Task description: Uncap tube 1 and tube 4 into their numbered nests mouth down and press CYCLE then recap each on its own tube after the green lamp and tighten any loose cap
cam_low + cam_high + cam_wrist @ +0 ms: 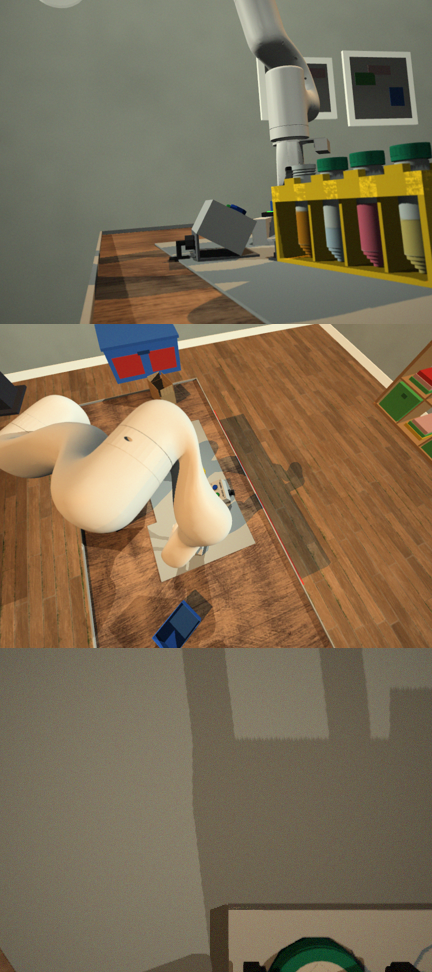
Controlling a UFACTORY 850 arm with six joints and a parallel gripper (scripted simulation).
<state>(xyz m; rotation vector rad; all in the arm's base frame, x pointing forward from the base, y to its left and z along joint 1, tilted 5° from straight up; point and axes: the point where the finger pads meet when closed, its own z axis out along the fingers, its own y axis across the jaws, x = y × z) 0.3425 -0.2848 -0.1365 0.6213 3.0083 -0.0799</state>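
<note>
Now: hand 30 mm above the green cap. The rest, counted from my hand: blue cycle key: 260 mm to the left, 160 mm ahead, 20 mm above; grey key housing: 240 mm to the left, 180 mm ahead, 10 mm above; green key: 220 mm to the left, 160 mm ahead, 20 mm above.
</note>
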